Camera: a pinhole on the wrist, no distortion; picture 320 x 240 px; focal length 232.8 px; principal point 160.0 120.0 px. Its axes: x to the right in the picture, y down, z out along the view. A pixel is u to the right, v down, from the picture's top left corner.
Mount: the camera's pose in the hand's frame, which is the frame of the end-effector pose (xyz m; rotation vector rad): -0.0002 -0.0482 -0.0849 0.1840 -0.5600 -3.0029
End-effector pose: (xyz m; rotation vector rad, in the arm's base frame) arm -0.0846 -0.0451 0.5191 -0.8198 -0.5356 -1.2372
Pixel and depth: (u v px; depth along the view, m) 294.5 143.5 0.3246
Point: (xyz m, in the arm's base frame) -0.1135 0.2584 0.4722
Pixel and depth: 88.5 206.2 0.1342
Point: -0.1146 -0.0168 0.5868
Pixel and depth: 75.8 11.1 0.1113
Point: -0.0366 -0.0509 0.5266
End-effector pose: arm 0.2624 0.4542 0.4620 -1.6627 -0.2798 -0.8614
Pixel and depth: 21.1 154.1 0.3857
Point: 0.5456 0.6819 0.5236
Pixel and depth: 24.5 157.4 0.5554
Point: 0.6881 0.8166 0.5343
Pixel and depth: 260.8 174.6 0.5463
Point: 0.2254 0.9400 0.2415
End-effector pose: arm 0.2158 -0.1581 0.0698 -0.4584 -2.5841 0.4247
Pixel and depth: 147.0 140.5 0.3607
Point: 0.1179 -0.1778 -0.1801
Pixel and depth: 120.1 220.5 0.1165
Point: 0.1757 -0.2109 0.0556
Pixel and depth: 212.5 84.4 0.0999
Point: 0.2461 -0.1732 0.0558
